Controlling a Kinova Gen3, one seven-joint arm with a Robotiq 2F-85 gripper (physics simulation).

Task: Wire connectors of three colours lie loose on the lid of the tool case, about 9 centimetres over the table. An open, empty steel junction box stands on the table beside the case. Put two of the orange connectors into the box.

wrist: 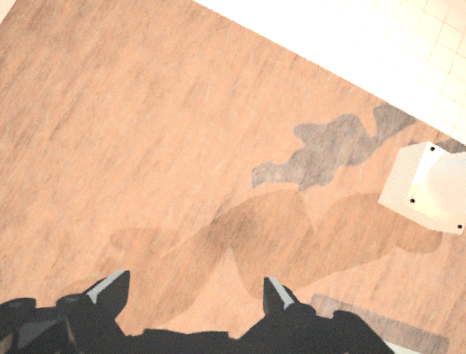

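Pixels of known places: gripper, between the fingertips: (197,288); arm's base, origin of its link: (446,186).
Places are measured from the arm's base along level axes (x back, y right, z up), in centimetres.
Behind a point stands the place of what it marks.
The steel junction box (434,192) @(x -2.6, y 3.7, z 1.8 cm) stands on the wooden table at the right edge of the wrist view, partly cut off by the frame. It is pale, with small dark holes at its rim corners. My gripper (197,288) @(x -21.1, y 36.3, z 20.8 cm) is open, with its two fingertips wide apart and no object between them. It is over the table, to the left of the box and apart from it. The connectors and the lid of the tool case do not show in this view.
The wooden table (150,125) @(x -7.5, y 53.9, z -6.1 cm) fills most of the view, and its edge runs diagonally across the upper right. Beyond it is a bright white floor with faint grid lines. Dark shadows lie across the table. A pale strip shows at the bottom right, behind the gripper.
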